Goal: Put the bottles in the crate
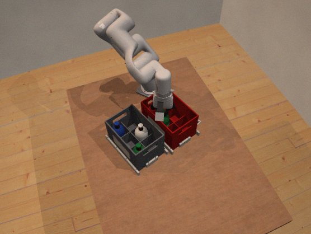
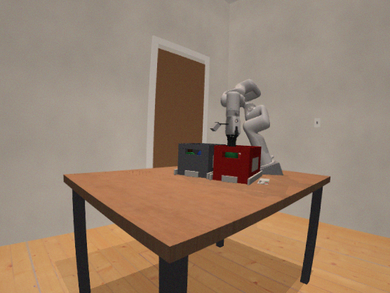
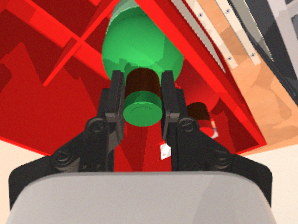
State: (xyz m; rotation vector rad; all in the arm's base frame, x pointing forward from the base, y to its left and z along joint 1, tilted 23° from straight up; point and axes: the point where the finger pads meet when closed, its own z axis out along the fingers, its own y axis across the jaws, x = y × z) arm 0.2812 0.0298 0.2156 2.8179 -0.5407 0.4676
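My hand is 70 mm above the green bottle. Round my hand: white bottle 30 mm ahead, 130 mm to the right, 100 mm below; red bottle 90 mm behind, 30 mm to the right, 100 mm below; red crate 20 mm behind, 40 mm to the left, 100 mm below.
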